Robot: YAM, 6 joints.
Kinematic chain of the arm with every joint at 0, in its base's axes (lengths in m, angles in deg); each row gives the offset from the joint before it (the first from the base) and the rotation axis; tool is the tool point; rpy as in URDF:
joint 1: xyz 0 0 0.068 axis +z
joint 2: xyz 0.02 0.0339 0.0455 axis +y
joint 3: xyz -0.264 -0.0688 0 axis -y
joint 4: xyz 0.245 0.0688 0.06 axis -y
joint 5: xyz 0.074 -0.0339 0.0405 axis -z
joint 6: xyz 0.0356 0 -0.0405 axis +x
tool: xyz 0 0 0 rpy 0 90 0
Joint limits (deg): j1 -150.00..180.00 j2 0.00..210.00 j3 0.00..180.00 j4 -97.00..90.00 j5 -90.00..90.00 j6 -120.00..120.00
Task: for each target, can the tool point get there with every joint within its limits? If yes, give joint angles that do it. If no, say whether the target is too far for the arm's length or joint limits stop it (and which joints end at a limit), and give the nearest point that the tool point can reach.
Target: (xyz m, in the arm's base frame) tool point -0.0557 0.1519 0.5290
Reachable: yes | joints -64.44 21.59 70.83 68.90 -25.40 70.14
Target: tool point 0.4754 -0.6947 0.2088
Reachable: no: too far | nearest point 0.3624 -0.5295 0.1856 | short by 0.201 m
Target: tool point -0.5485 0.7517 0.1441
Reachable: no: too far | nearest point -0.3805 0.5214 0.1345 | short by 0.285 m
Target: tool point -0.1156 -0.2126 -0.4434
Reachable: no: joint limits stop it (at a limit: joint 2) | nearest point -0.1161 -0.2135 -0.3803 | short by 0.063 m
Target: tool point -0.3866 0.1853 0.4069
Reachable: yes | joints 150.82 103.69 100.21 -1.30 -48.51 -24.78
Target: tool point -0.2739 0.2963 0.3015
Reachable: yes | joints 134.22 101.83 89.27 -31.91 16.92 -67.17
